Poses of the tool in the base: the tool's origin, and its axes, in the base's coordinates. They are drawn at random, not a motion.
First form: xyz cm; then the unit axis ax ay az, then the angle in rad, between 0 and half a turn.
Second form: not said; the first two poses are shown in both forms.
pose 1, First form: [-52.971 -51.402 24.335 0.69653 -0.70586 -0.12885 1.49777]
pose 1, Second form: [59.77 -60.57 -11.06 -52.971 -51.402 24.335]
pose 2, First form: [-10.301 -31.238 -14.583 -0.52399 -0.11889 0.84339 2.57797]
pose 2, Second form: [-77.40 -17.56 124.57 -10.301 -31.238 -14.583]
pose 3, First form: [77.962 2.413 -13.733 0.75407 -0.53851 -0.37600 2.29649]
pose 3, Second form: [99.22 -70.86 -49.47 77.962 2.413 -13.733]
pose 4, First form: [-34.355 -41.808 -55.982 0.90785 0.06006 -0.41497 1.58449]
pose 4, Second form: [82.42 5.45 -37.67 -34.355 -41.808 -55.982]
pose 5, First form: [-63.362 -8.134 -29.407 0.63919 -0.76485 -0.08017 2.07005]
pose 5, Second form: [75.81 -90.72 -9.51 -63.362 -8.134 -29.407]
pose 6, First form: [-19.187 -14.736 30.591 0.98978 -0.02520 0.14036 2.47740]
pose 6, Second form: [140.49 -3.58 19.92 -19.187 -14.736 30.591]
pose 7, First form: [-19.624 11.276 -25.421 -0.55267 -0.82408 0.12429 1.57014]
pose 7, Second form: [-49.72 -74.14 11.18 -19.624 11.276 -25.421]
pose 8, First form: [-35.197 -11.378 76.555 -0.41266 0.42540 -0.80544 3.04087]
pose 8, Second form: [-71.90 74.12 -140.33 -35.197 -11.378 76.555]
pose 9, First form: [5.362 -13.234 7.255 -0.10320 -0.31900 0.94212 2.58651]
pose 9, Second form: [-15.29 -47.27 139.62 5.362 -13.234 7.255]
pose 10, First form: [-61.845 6.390 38.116 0.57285 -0.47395 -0.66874 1.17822]
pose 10, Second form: [38.67 -31.99 -45.14 -61.845 6.390 38.116]
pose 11, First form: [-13.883 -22.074 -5.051 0.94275 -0.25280 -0.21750 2.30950]
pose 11, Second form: [124.75 -33.45 -28.78 -13.883 -22.074 -5.051]
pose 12, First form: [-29.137 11.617 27.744 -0.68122 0.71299 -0.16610 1.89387]
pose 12, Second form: [-73.92 77.37 -18.02 -29.137 11.617 27.744]
